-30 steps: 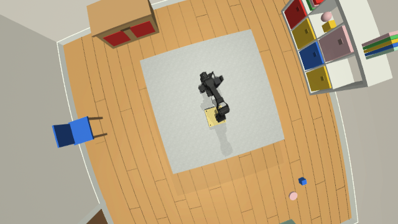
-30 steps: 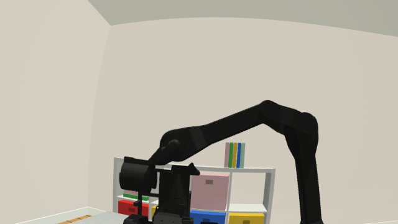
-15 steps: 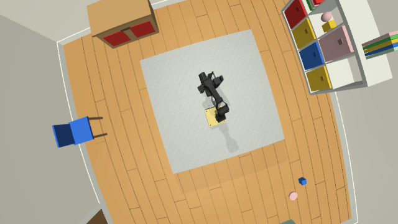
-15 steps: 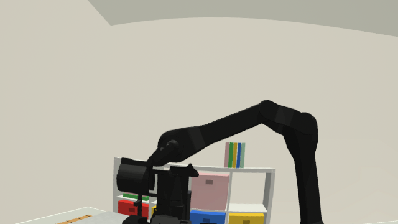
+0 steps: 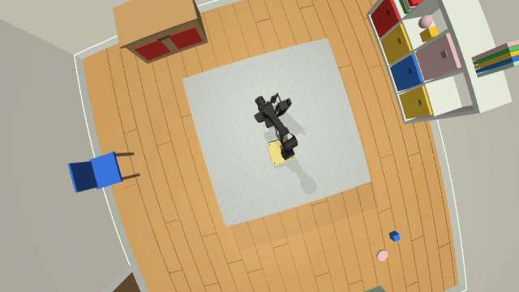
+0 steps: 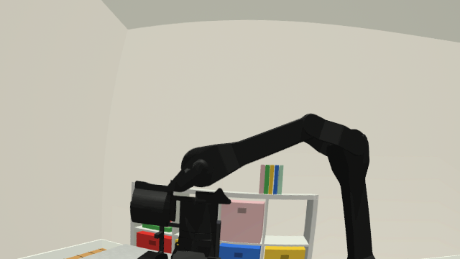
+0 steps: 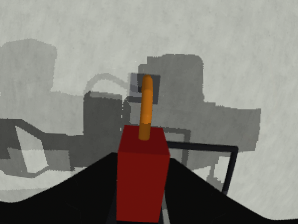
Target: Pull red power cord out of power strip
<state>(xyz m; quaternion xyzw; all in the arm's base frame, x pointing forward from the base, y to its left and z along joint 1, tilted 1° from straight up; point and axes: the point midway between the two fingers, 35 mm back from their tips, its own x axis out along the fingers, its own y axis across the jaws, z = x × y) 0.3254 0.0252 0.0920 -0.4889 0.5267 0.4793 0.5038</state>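
Right now my gripper tip is 3 cm to the left of the red plug.
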